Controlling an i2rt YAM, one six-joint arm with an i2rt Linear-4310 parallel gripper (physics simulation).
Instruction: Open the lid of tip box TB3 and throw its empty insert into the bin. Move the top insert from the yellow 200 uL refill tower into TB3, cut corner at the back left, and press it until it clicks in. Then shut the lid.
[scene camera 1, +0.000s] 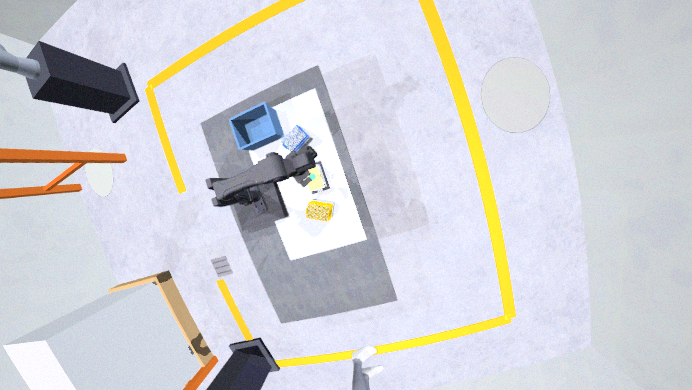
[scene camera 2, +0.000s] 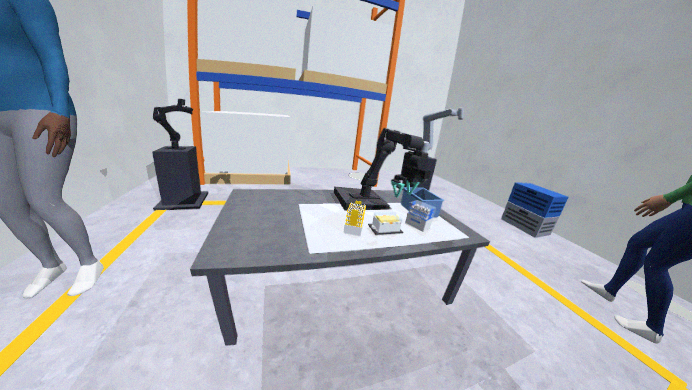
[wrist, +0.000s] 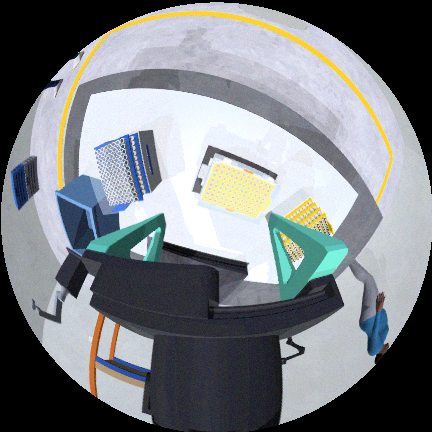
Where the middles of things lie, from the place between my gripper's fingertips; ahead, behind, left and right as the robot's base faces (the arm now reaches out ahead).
My hand is 2 cm past the clear lid (wrist: 230, 190), 4 cm to the left of it and 12 cm above it. From my hand the other things lie so: blue bin (scene camera 1: 258, 126) 19 cm behind, 32 cm to the left, 13 cm below.
